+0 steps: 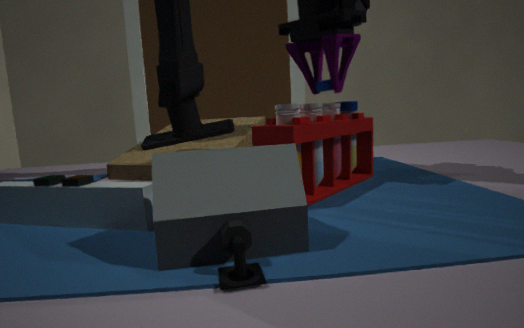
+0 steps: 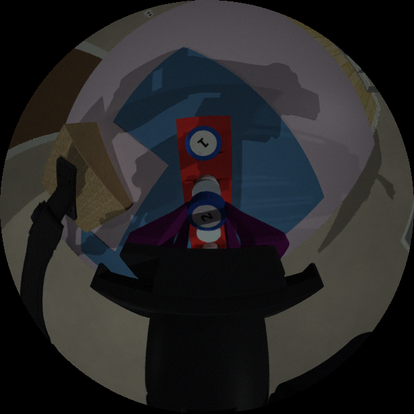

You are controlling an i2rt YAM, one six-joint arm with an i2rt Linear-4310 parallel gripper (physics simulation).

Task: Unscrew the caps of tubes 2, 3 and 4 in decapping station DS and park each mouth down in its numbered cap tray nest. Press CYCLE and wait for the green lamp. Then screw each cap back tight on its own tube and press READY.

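Places are measured from the arm's base along level axes (x ahead, y left, z up), in metres.
Pixels of known places: gripper, between the fingertips: (image 1: pixel 327 93); arm's base, origin of its link: (image 1: pixel 189 136).
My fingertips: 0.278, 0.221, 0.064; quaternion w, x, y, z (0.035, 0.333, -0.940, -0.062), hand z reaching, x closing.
Ahead of a thing's pixels: the offset from my fingertips to its top centre, as dx, dy, dz. "pt": to the spot under its first point. Level surfaces: height alone.
My gripper (image 1: pixel 327 89) (image 2: pixel 206 207) is shut on the blue cap marked 2 {-0.001, +0.001, +0.021} (image 1: pixel 324 85) (image 2: pixel 206 211), held above the red rack {+0.011, -0.014, -0.030} (image 1: pixel 320 132) (image 2: pixel 190 167) of the decapping station. The uncapped tube 2 {pt +0.008, +0.003, -0.021} (image 1: pixel 331 108) (image 2: pixel 206 185) stands in the rack, below the cap and apart from it. Tube 3 (image 1: pixel 312 109) (image 2: pixel 209 235) and tube 4 {pt +0.077, -0.073, -0.026} (image 1: pixel 288 114) are uncapped too. Tube 1's blue cap {-0.041, +0.044, -0.012} (image 1: pixel 348 105) (image 2: pixel 203 143) is on its tube at the far end. The pale tray unit {+0.051, -0.319, -0.080} (image 1: pixel 75 205) shows side-on with two dark lamps (image 1: pixel 50 180) (image 1: pixel 78 180); its nests are hidden.
A grey sloped box {+0.172, -0.149, -0.049} (image 1: pixel 227 180) stands in front of the rack, its button face unseen. A wooden block (image 1: pixel 130 169) (image 2: pixel 102 207) carries a black stand (image 1: pixel 182 90) (image 2: pixel 37 255) beside the rack. A small black mount {pt +0.244, -0.144, -0.132} (image 1: pixel 242 277) is at the blue mat's {dz -0.133} (image 1: pixel 425 220) (image 2: pixel 270 185) front edge.
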